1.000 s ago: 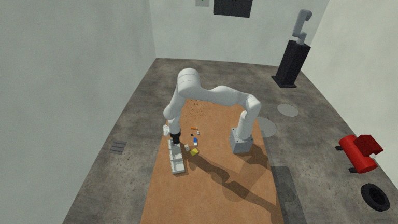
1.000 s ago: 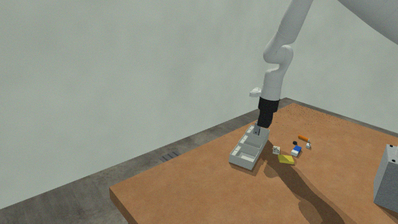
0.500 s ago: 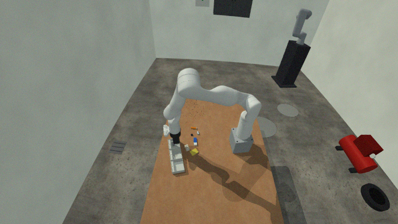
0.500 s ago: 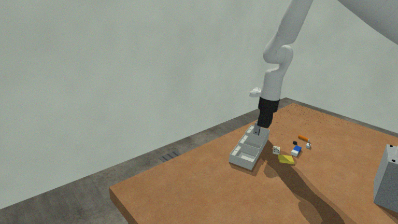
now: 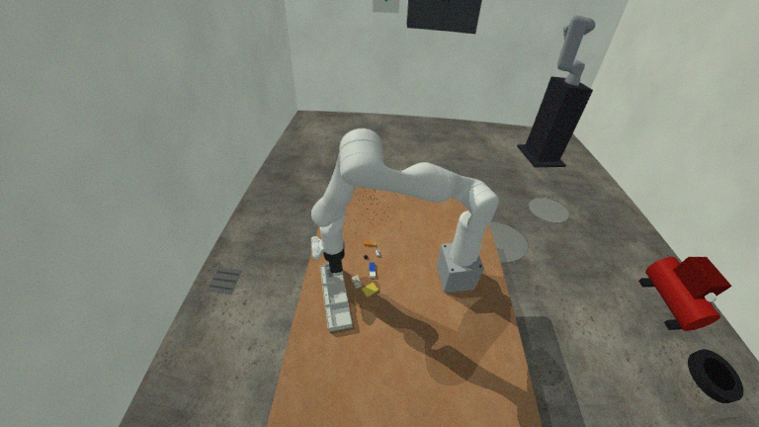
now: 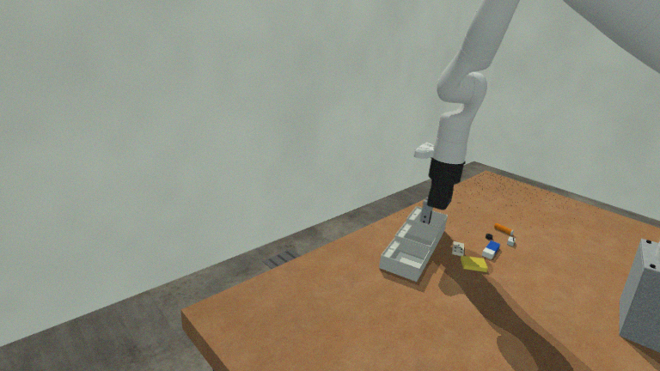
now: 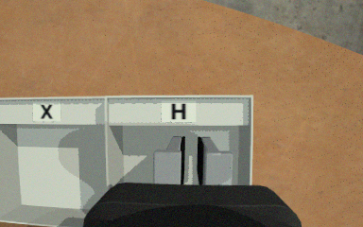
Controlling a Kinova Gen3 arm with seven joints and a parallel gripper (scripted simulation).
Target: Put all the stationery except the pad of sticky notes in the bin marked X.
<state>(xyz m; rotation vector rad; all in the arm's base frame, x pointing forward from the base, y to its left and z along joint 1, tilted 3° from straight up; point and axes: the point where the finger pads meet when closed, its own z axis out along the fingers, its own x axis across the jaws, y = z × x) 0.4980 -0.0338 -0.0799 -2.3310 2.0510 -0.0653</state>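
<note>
The grey three-compartment bin lies 90 mm to the left of my hand, 20 mm below it and 20 mm behind it. The rest, counted from my hand: sticky notes 150 mm behind, 60 mm to the left, 40 mm below; white domino 100 mm behind, 40 mm below, 30 mm to the left; eraser 170 mm behind, 30 mm below, 20 mm to the right.
</note>
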